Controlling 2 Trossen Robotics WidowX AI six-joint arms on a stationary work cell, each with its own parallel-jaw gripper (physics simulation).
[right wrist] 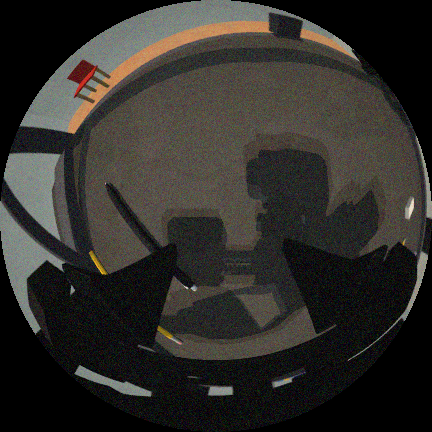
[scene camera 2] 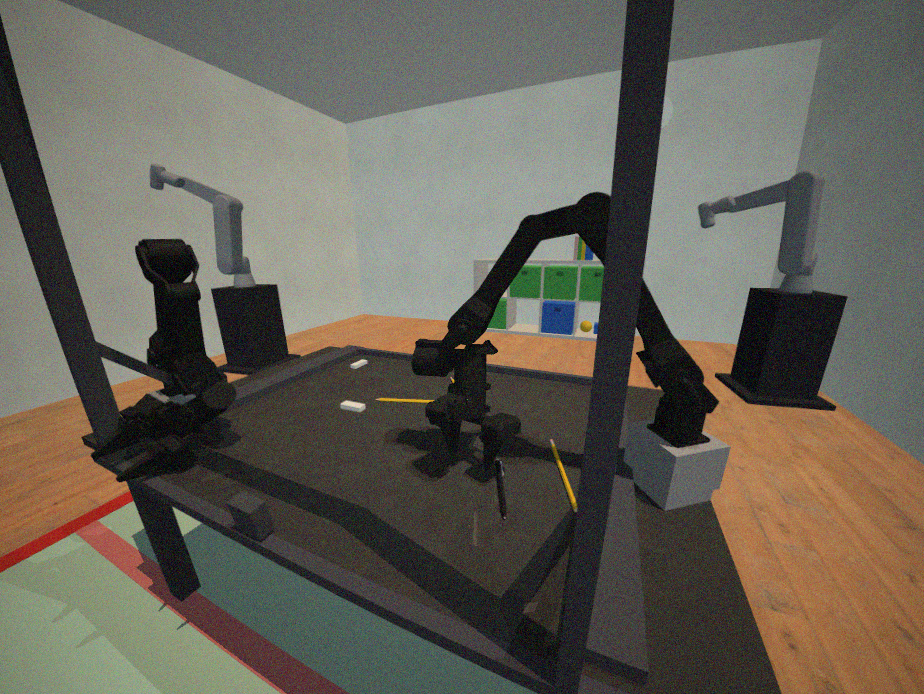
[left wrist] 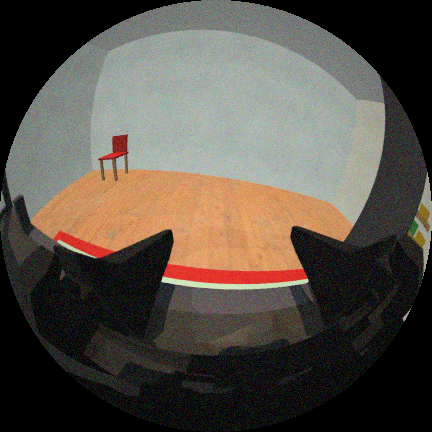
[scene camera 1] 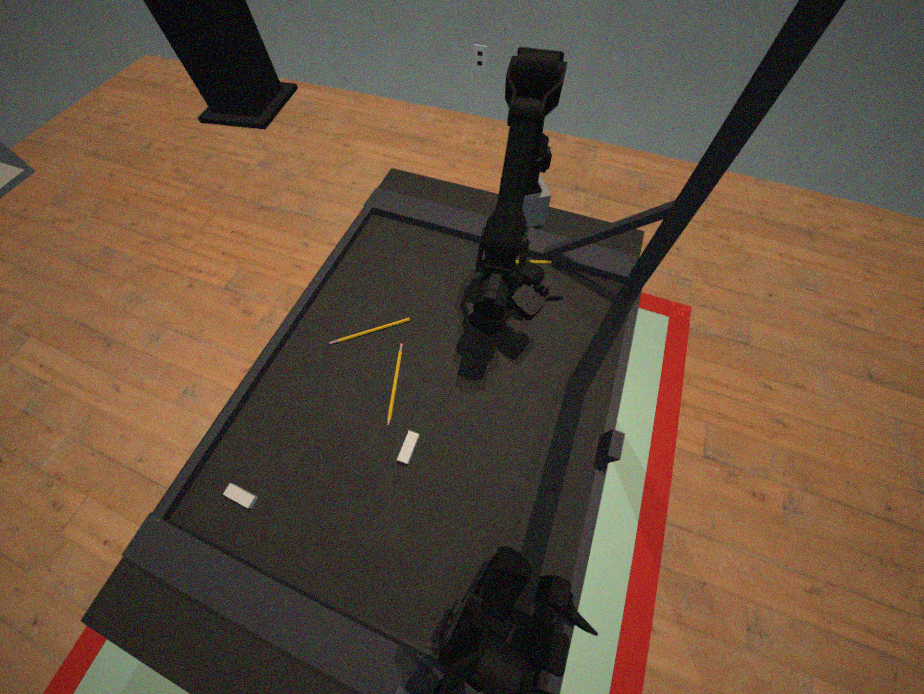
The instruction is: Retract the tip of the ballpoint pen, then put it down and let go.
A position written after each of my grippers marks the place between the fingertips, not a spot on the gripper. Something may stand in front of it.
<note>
My left gripper [scene camera 2: 104, 468] is open, holding nothing. Also in view: my right gripper [scene camera 2: 469, 462], a ballpoint pen [right wrist: 124, 212], a grey block [scene camera 2: 673, 477] and a dark frame post [scene camera 1: 800, 33].
My left gripper shows as well in the left wrist view [left wrist: 233, 234] and in scene camera 1 [scene camera 1: 590, 669]. My right gripper also shows in the right wrist view [right wrist: 231, 247]. The left wrist view does not show the ballpoint pen: it is out of frame.
</note>
